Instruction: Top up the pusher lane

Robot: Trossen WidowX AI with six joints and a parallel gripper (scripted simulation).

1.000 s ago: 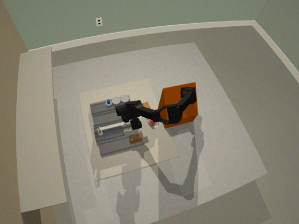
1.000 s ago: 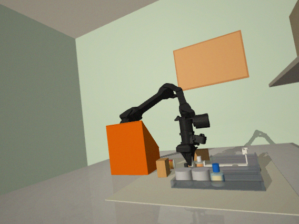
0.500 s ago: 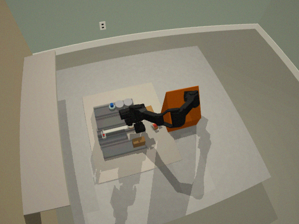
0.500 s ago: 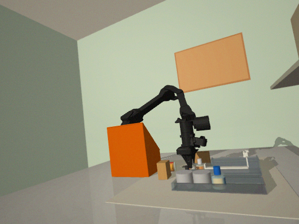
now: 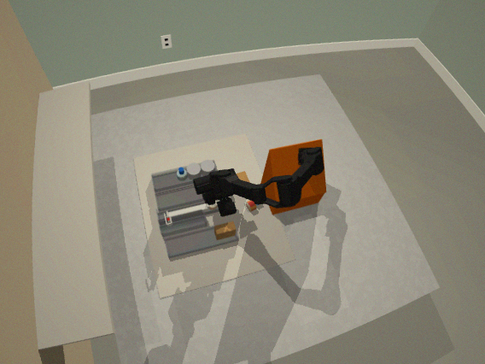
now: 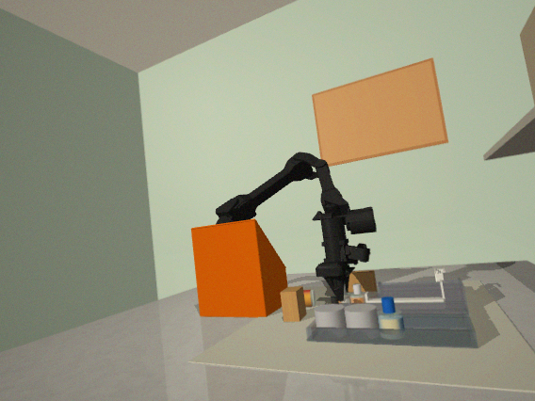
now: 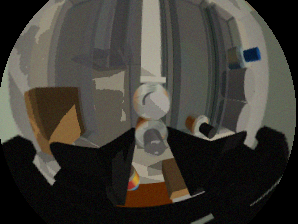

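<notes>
Now: the jar 13 cm behind my gripper tip, 3 cm to the left of it and 1 cm below it. The rest, counted from my gripper tip: grey lane rack: 14 cm ahead, 4 cm to the left, 1 cm below; then white pusher rod: 14 cm ahead, 4 cm to the left, 2 cm above; then cardboard box: 13 cm to the left, 1 cm ahead, 1 cm above.
</notes>
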